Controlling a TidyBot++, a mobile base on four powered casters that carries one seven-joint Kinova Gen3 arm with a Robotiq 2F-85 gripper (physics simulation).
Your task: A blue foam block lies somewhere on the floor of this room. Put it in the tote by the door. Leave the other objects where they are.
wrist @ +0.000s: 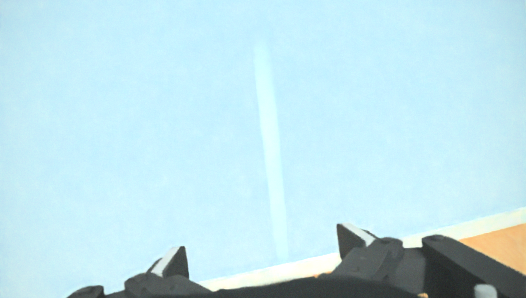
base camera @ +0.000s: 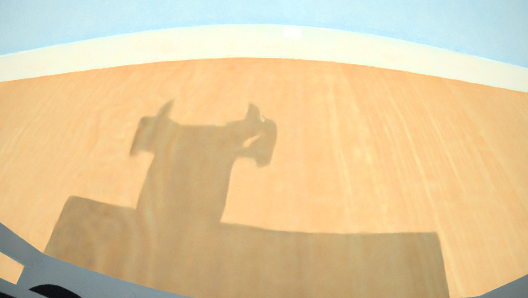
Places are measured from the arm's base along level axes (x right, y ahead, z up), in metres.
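Pixels of known places: gripper, between the fingertips: (wrist: 263,251).
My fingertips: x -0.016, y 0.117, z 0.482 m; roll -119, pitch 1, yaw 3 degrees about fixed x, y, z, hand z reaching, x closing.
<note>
Behind a point stands the place of what it marks.
My gripper (wrist: 263,251) @(x -0.016, y 0.117, z 0.482 m) is open, with its two fingertips wide apart and no object between them. It is raised in front of a pale blue wall. The blue foam block does not show in the base camera view or the wrist view. The tote and the door do not show in either view.
A pale blue wall (base camera: 260,11) @(x -0.054, y 0.735, z -0.273 m) (wrist: 150,125) @(x -0.302, y 0.709, z 0.346 m) with a cream skirting board (base camera: 210,44) @(x -0.168, y 0.710, z -0.357 m) (wrist: 310,262) @(x 0.126, y 0.741, z -0.316 m) stands ahead, across the wooden floor (base camera: 350,150) @(x 0.132, y 0.443, z -0.397 m) (wrist: 500,245) @(x 0.954, y 0.753, z -0.397 m). The shadow of the robot and its gripper falls on the floor. A pale vertical streak of light lies on the wall.
</note>
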